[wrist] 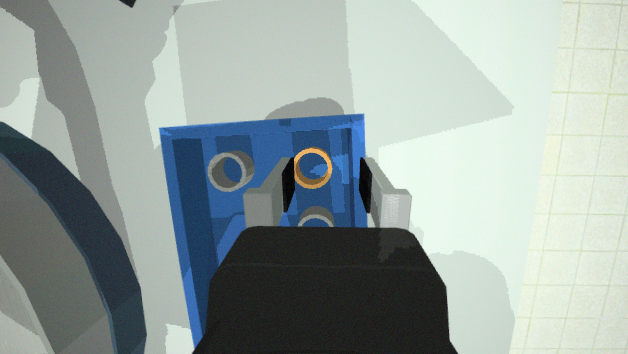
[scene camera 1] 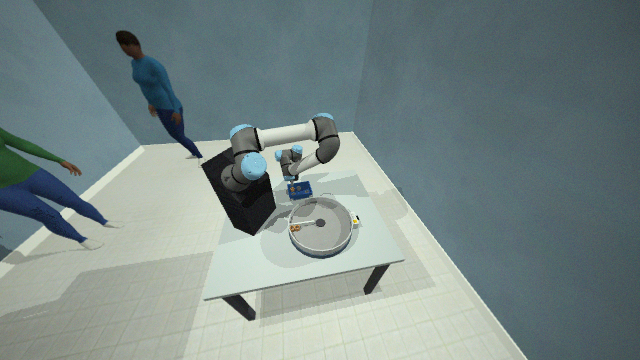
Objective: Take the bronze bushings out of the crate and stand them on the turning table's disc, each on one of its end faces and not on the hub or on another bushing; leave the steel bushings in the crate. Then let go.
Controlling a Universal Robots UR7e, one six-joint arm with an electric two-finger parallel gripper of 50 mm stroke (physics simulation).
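Seen in the pictures: gripper, between the fingertips: (wrist: 326,173) (scene camera 1: 291,183); arm's base, origin of its link: (scene camera 1: 236,178).
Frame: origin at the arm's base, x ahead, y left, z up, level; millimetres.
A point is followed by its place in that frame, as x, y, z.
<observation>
A bronze bushing (scene camera 1: 292,190) {294, 251, -388} (wrist: 312,184) {308, 267, -381} stands upright in the blue crate (wrist: 169,175) {298, 162, -359}. My gripper (wrist: 326,173) {293, 279, -339} is open around it in the wrist view, with nothing held; the bushing appears close to the left finger, and a wider gap shows on the right, where the other finger overlaps the crate's side wall. One steel bushing (wrist: 248,164) {293, 213, -390} stands left of the left finger. Another steel bushing (wrist: 316,212) {333, 270, -384} is partly hidden by the gripper body. Two bronze bushings (scene camera 1: 295,228) {281, -154, -334} are side by side on the turning table's disc (scene camera 1: 327,238) {468, -249, -356}, near its left rim, apart from the hub (scene camera 1: 320,223) {447, -138, -349}.
A raised rim (scene camera 1: 352,231) surrounds the disc, and a light bar (scene camera 1: 306,222) {356, -129, -325} runs from its left side to the hub. A small box with a yellow button (scene camera 1: 355,220) {685, -161, -349} is at the rim's right. The arm's black pedestal (scene camera 1: 250,210) {33, -69, -199} stands left. Two people stand at the left.
</observation>
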